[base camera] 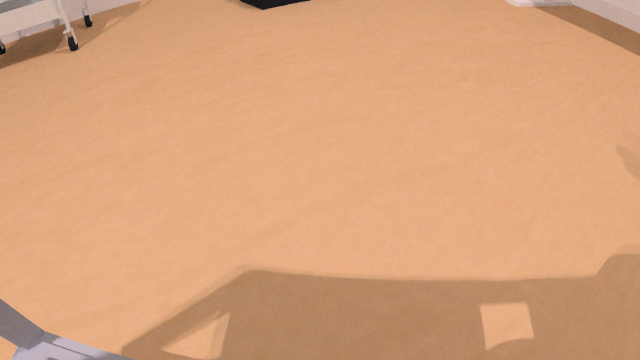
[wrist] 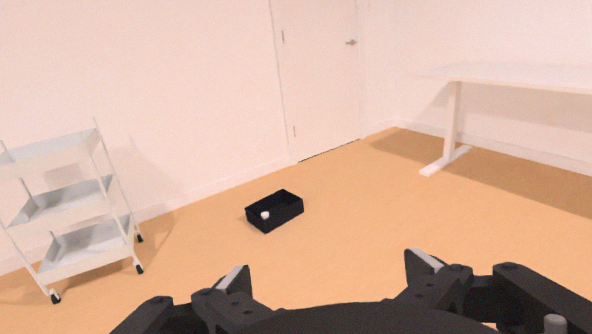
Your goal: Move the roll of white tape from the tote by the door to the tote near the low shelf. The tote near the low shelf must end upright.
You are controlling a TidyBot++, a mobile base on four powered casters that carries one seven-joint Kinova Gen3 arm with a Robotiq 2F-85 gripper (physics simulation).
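Places are measured from the arm's base along level axes (x ahead, y left, z up), in metres.
Pixels of known places: gripper, fingertip midpoint: (wrist: 327, 275).
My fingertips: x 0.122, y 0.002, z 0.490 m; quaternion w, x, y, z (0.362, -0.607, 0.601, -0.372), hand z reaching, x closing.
Note:
For each thing: its top centre in the pictures, then the offset to it from my fingertips. Level surfaces: height alone.
- black tote at its top centre: (wrist: 273, 203) 1.348 m ahead, 0.251 m left, 0.786 m down
- tape at its top centre: (wrist: 264, 213) 1.351 m ahead, 0.316 m left, 0.859 m down
- white table at its surface level: 0.167 m down
A black tote (wrist: 284, 218) stands upright on the floor in front of the door, at the middle of the wrist view. Its near lower edge (base camera: 265, 4) shows at the top of the base camera view. A small white roll of tape (wrist: 265, 215) shows at the tote's near left end, by the rim. My gripper (wrist: 327, 275) is open and empty, with the fingers wide apart; it is well short of the tote, which lies beyond the fingertips. The tote near the low shelf does not show in either view.
A white three-tier cart (wrist: 80, 270) (base camera: 35, 18) on casters stands left of the tote against the wall. A closed door (wrist: 320, 80) is behind the tote. A white table (wrist: 500, 75) stands at the right; its foot (wrist: 442, 161) (base camera: 542, 2) rests on the floor.

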